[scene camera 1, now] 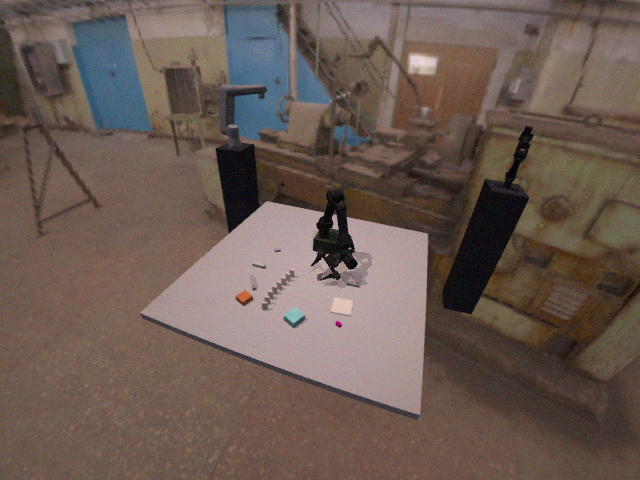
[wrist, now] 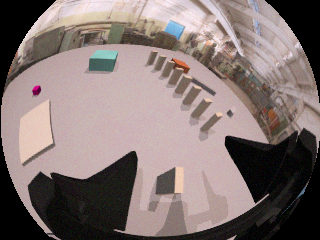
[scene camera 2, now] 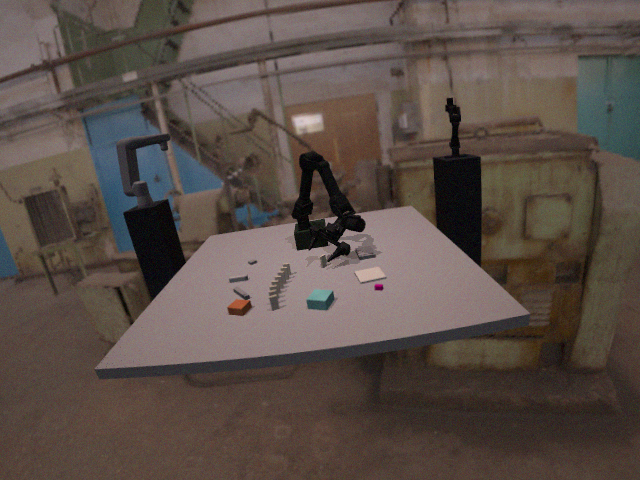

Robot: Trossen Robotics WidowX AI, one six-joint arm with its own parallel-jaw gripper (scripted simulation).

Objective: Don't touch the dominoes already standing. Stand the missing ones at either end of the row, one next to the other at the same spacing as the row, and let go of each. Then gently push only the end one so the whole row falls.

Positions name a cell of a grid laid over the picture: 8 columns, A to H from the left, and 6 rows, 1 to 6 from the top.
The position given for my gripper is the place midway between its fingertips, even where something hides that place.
Observation:
My gripper (scene camera 2: D4) is open, with nothing in its grasp. Also in view: a cream tile (wrist: A4).
My gripper shows as well in the wrist view (wrist: E4).

